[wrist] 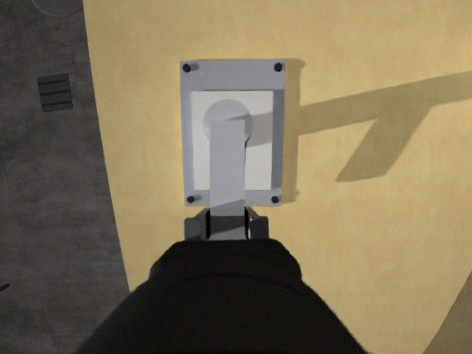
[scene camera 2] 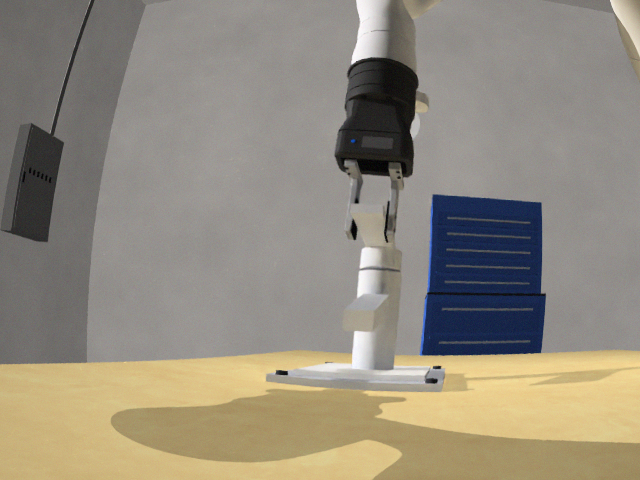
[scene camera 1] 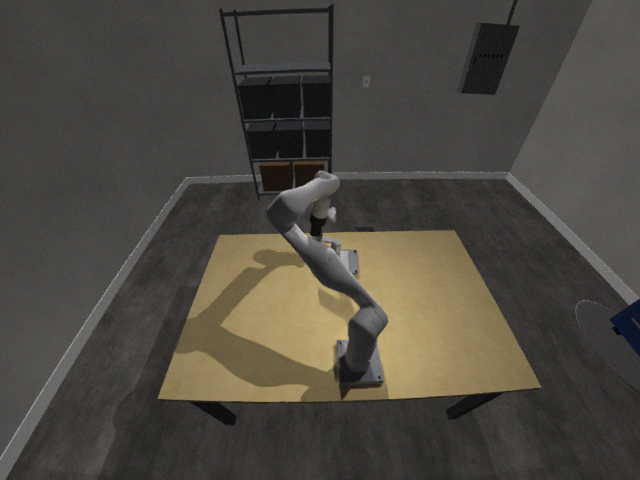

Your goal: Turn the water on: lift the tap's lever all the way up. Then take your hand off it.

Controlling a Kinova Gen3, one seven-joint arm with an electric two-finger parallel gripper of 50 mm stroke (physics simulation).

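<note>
The white tap stands upright on a grey base plate, with its short spout facing scene camera 2. The flat lever on top of the tap slopes upward from the tap's head to its free end; its underside shows in the scene camera 2 view. My gripper points down and is shut on the lever near its free end, one finger on each side. The lever's very tip is partly hidden in the wrist view.
The yellow table carries the tap near its far edge and the arm's base near the front edge. A shelf rack, a wall box and a blue cabinet stand away from the table.
</note>
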